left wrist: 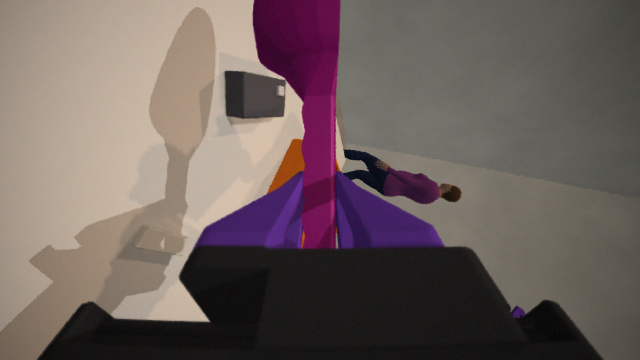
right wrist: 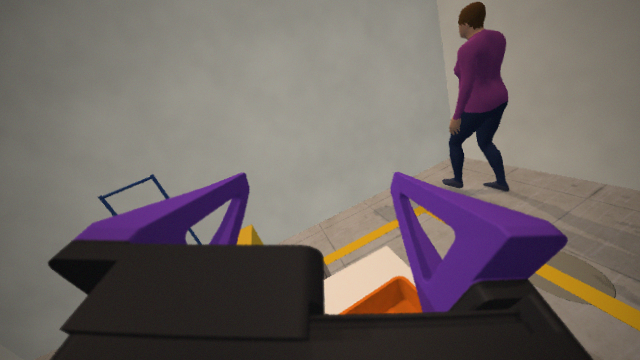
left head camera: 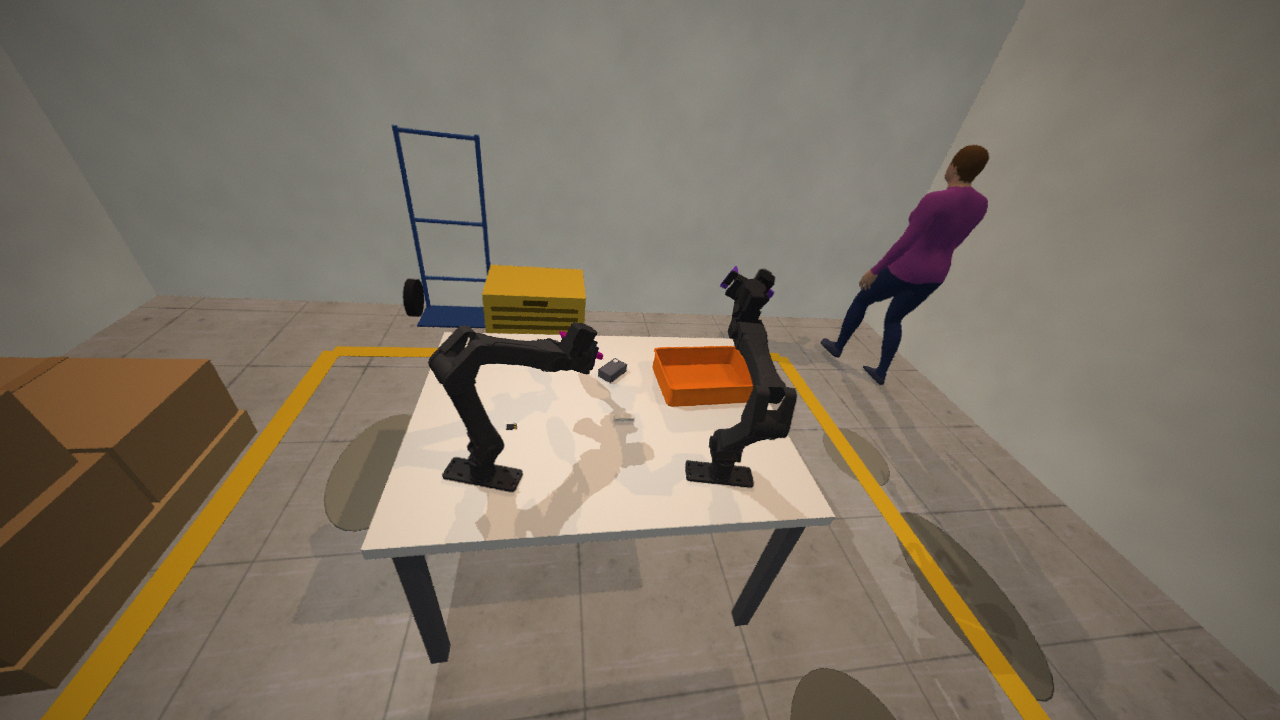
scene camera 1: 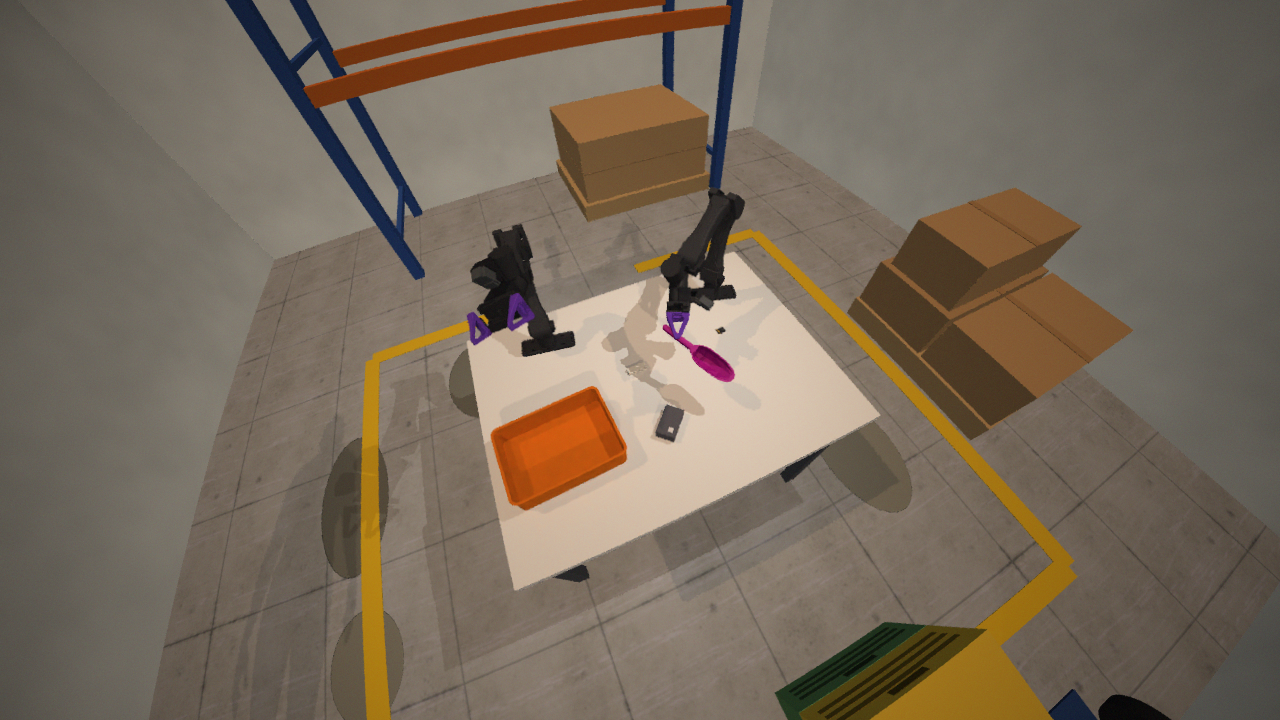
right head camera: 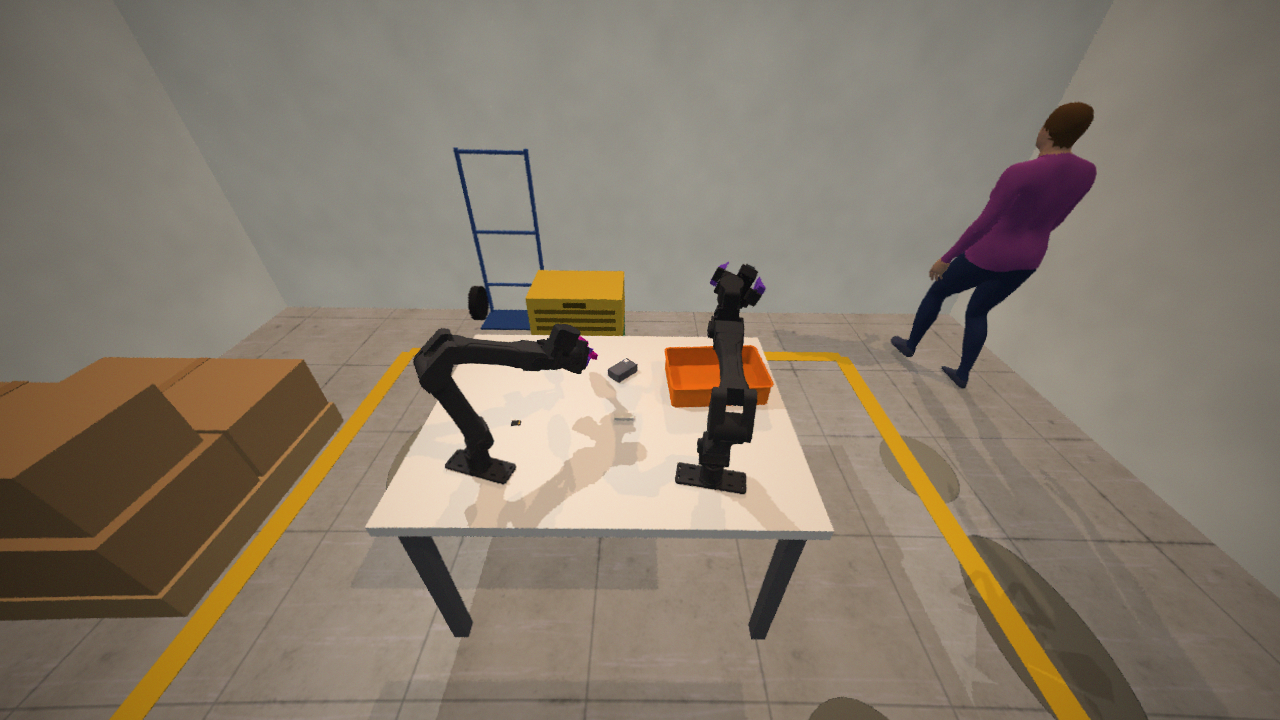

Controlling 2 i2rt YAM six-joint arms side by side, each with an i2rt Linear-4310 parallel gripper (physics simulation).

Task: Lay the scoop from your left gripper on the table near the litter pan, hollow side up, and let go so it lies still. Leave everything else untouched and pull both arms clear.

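Frame: origin at the left arm's base, x ahead, y left, z up, level; millimetres.
Where they show: left gripper, fingertip midpoint: [left wrist: 319, 180] [left head camera: 593, 351] [scene camera 1: 677, 339] [right head camera: 591, 351]; right gripper, fingertip midpoint: [right wrist: 319, 180] [left head camera: 748, 275] [scene camera 1: 490, 336]; left arm's base, link origin: [left head camera: 483, 475] [right head camera: 481, 467]; right arm's base, link origin: [left head camera: 718, 475] [scene camera 1: 548, 344] [right head camera: 710, 479].
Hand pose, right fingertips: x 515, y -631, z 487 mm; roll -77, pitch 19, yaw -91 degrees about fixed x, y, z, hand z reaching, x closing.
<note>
Each offset is from my right fingertips to the top centre of the thing. Level surfaces: height alone.
The magenta scoop [scene camera 1: 713, 362] [left wrist: 320, 120] is held by its handle in my left gripper [scene camera 1: 677, 324] [left wrist: 319, 180], which is shut on it. The scoop is up in the air over the table {dz -487 mm} [scene camera 1: 805, 402] [left head camera: 554, 510]; its shadow falls apart from it. In the left wrist view its bowl runs out of the top edge, seemingly turned on its side. In both head views my left arm hides most of the scoop. The orange litter pan {dx +72, dy +41, dz -402 mm} [left head camera: 707, 394] [right head camera: 689, 394] [scene camera 1: 572, 483] stands on the table. My right gripper [scene camera 1: 499, 320] [right wrist: 319, 180] is open and empty, raised high.
A dark grey box {dx +28, dy +378, dz -446 mm} [left head camera: 613, 369] [right head camera: 622, 368] [scene camera 1: 669, 422] [left wrist: 262, 96] lies between the scoop and the pan. A small pale piece {dx -196, dy +296, dz -474 mm} [left head camera: 623, 420] [scene camera 1: 636, 368] and a tiny dark piece {dx -324, dy +627, dz -485 mm} [left head camera: 511, 426] [scene camera 1: 720, 330] also lie on the table. A person [left head camera: 935, 232] [right head camera: 1029, 214] stands beyond it.
</note>
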